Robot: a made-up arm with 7 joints.
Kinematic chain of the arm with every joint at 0, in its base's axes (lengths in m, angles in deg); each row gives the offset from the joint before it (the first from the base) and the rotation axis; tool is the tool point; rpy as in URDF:
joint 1: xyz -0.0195 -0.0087 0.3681 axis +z
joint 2: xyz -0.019 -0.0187 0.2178 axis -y
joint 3: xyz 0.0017 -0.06 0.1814 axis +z
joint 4: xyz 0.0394 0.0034 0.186 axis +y
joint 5: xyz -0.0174 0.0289 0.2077 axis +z
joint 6: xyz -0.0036 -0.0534 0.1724 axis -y
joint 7: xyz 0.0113 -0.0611 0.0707 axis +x
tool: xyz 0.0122 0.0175 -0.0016 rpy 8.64 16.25 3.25
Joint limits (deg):
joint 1: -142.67..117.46
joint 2: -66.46..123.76
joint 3: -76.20..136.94
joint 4: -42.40..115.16
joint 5: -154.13..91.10
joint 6: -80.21..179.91
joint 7: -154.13..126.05
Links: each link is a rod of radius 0.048 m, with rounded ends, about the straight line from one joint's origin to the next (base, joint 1, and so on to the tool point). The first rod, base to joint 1, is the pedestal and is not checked.
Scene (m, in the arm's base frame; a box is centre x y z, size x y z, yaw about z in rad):
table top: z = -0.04
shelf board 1: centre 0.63 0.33 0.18 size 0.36 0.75 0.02 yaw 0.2
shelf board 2: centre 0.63 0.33 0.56 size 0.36 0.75 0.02 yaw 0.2
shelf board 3: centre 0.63 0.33 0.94 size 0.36 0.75 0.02 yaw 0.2
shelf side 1: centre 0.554 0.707 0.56 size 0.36 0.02 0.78 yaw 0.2
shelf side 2: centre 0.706 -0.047 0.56 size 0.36 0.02 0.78 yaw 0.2
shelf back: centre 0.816 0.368 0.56 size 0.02 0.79 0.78 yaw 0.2
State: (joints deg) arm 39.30 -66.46 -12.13 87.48 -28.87 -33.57 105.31
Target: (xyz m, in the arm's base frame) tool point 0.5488 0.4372 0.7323
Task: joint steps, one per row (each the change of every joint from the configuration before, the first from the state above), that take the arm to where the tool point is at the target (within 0.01 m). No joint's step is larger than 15 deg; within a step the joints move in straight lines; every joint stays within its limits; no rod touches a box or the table.
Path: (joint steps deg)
1: 13.03 3.25 1.99 0.86 -0.44 1.25 -2.09
2: 13.02 3.24 1.99 0.85 -0.43 1.24 -2.08
3: 13.03 3.25 2.00 0.86 -0.44 1.25 -2.09
4: 13.03 3.25 1.99 0.85 -0.44 1.24 -2.09
5: 13.02 3.24 1.99 0.86 -0.44 1.25 -2.08
6: 13.03 3.25 1.99 0.86 -0.43 1.24 -2.09
7: -14.13 7.96 2.72 2.14 2.15 -4.35 2.83
8: -14.14 7.96 2.73 2.14 2.15 -4.35 2.83
9: -14.13 7.96 2.72 2.15 2.16 -4.36 2.83
10: -14.14 7.96 2.72 2.14 2.15 -4.35 2.82
11: -1.46 -9.29 -5.89 -11.93 -4.31 4.82 0.53
12: -1.47 -9.28 -5.90 -11.93 -4.32 4.83 0.52
13: -1.47 -9.28 -5.89 -11.94 -4.31 4.83 0.52

